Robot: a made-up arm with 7 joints. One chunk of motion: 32 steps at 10 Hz.
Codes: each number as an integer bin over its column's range. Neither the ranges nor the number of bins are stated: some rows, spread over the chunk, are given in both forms.
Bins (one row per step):
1: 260 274 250 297 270 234 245
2: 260 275 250 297 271 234 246
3: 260 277 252 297 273 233 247
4: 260 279 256 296 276 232 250
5: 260 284 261 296 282 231 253
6: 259 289 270 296 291 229 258
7: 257 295 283 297 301 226 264
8: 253 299 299 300 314 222 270
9: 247 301 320 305 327 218 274
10: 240 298 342 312 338 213 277
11: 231 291 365 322 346 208 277
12: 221 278 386 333 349 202 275
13: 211 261 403 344 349 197 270
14: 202 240 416 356 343 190 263
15: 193 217 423 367 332 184 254
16: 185 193 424 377 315 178 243
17: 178 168 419 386 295 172 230
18: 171 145 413 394 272 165 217
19: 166 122 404 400 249 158 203
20: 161 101 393 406 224 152 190
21: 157 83 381 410 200 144 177
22: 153 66 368 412 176 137 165
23: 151 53 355 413 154 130 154
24: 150 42 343 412 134 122 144
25: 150 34 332 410 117 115 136
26: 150 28 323 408 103 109 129
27: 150 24 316 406 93 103 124
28: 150 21 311 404 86 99 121
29: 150 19 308 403 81 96 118
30: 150 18 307 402 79 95 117
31: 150 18 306 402 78 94 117
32: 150 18 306 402 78 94 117
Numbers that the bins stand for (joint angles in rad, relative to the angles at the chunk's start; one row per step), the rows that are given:
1: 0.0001 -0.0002 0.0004 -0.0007 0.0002 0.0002 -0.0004
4: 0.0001 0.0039 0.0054 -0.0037 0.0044 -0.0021 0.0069
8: -0.0312 0.0199 0.0416 0.0082 0.0312 -0.0137 0.0363
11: -0.1293 0.0135 0.0971 0.0741 0.0538 -0.0298 0.0466
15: -0.2989 -0.0459 0.1459 0.2088 0.0439 -0.0576 0.0128
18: -0.3970 -0.1037 0.1375 0.2897 0.0016 -0.0795 -0.0415
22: -0.4773 -0.1670 0.0997 0.3436 -0.0660 -0.1118 -0.1178
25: -0.4907 -0.1927 0.0694 0.3376 -0.1076 -0.1372 -0.1604
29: -0.4907 -0.2048 0.0492 0.3166 -0.1329 -0.1592 -0.1868
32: -0.4907 -0.2056 0.0475 0.3136 -0.1350 -0.1615 -0.1883
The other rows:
2: 0.0001 0.0006 0.0004 -0.0007 0.0009 0.0002 0.0011
3: 0.0001 0.0023 0.0021 -0.0007 0.0023 -0.0010 0.0025
5: 0.0001 0.0079 0.0096 -0.0037 0.0087 -0.0033 0.0113
6: -0.0044 0.0119 0.0172 -0.0037 0.0150 -0.0056 0.0187
7: -0.0133 0.0167 0.0281 -0.0007 0.0221 -0.0091 0.0275
9: -0.0579 0.0215 0.0593 0.0232 0.0404 -0.0183 0.0422
10: -0.0892 0.0191 0.0778 0.0442 0.0481 -0.0241 0.0466
12: -0.1739 0.0031 0.1148 0.1070 0.0559 -0.0368 0.0436
13: -0.2186 -0.0106 0.1291 0.1400 0.0559 -0.0425 0.0363
14: -0.2587 -0.0274 0.1401 0.1759 0.0516 -0.0506 0.0260
16: -0.3346 -0.0651 0.1468 0.2388 0.0319 -0.0645 -0.0033
17: -0.3658 -0.0852 0.1426 0.2657 0.0178 -0.0714 -0.0224
19: -0.4193 -0.1221 0.1300 0.3077 -0.0146 -0.0876 -0.0621
20: -0.4416 -0.1390 0.1207 0.3256 -0.0322 -0.0945 -0.0811
21: -0.4595 -0.1534 0.1106 0.3376 -0.0491 -0.1037 -0.1002
23: -0.4863 -0.1775 0.0887 0.3466 -0.0815 -0.1199 -0.1340
24: -0.4907 -0.1863 0.0786 0.3436 -0.0956 -0.1291 -0.1486
26: -0.4907 -0.1975 0.0618 0.3316 -0.1174 -0.1441 -0.1707
27: -0.4907 -0.2007 0.0559 0.3256 -0.1245 -0.1511 -0.1780
28: -0.4907 -0.2032 0.0517 0.3196 -0.1294 -0.1557 -0.1824
30: -0.4907 -0.2056 0.0483 0.3136 -0.1343 -0.1603 -0.1883
31: -0.4907 -0.2056 0.0475 0.3136 -0.1350 -0.1615 -0.1883

